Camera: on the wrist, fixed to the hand. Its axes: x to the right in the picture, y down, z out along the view.
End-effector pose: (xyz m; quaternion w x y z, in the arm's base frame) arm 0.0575 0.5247 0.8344 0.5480 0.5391 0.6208 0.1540
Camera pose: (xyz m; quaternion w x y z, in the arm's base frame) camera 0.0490 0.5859 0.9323 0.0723 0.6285 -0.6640 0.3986
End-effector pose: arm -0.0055 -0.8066 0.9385 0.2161 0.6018 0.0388 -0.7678
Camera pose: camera 0.0906 -0.8711 0.9401 0.7775 -0.1790 -0.6027 0.0121
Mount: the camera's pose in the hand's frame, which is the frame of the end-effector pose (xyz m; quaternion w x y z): -0.0006 0.0950 -0.0661 0.0276 -0.0443 -0.2906 0.9554
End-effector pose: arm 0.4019 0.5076 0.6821 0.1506 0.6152 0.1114 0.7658
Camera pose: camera 0.3286 0.4200 0.7009 0.6679 -0.3393 0.6624 0.0088
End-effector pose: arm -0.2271 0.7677 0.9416 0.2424 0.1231 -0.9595 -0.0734
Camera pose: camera -0.2137 0.8536 1.0180 0.1966 0.9454 0.2113 -0.1513
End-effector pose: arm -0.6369 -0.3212 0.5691 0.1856 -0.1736 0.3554 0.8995
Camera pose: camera -0.6679 -0.4323 0.5786 0.7587 -0.5879 -0.0819 -0.2683
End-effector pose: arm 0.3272 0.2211 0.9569 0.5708 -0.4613 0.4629 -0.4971
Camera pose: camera 0.2752 0.2249 0.8536 0.6048 0.2598 0.3097 0.6862
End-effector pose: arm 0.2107 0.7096 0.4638 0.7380 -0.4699 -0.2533 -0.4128
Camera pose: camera 0.2899 0.6708 0.3889 0.3203 -0.4076 0.2458 0.8190
